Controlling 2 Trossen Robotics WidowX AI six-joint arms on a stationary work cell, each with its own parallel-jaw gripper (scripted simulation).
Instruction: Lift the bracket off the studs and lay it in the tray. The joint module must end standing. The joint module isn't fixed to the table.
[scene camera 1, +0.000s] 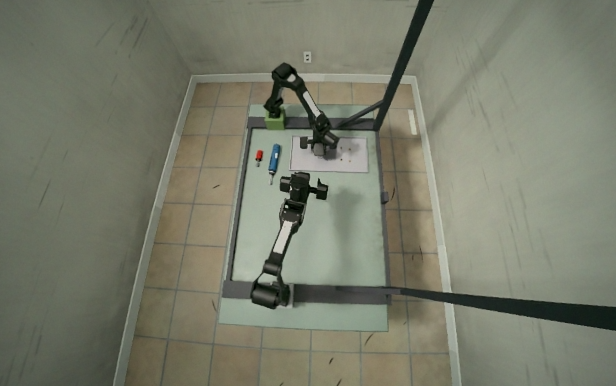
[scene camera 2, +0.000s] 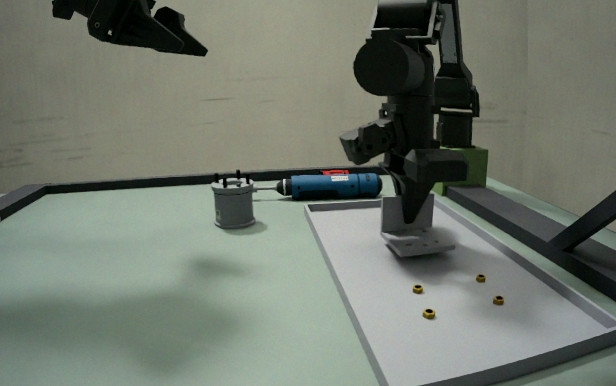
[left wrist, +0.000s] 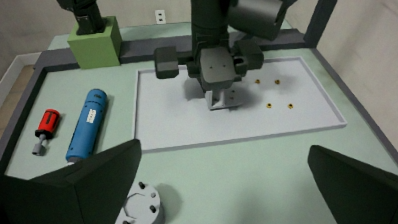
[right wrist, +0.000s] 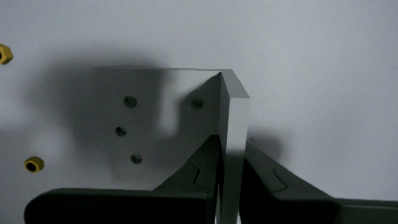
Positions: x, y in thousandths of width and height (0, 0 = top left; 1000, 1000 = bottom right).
tray: scene camera 1 574, 398; scene camera 2 761, 859; left wrist 433, 511; right wrist 793, 364
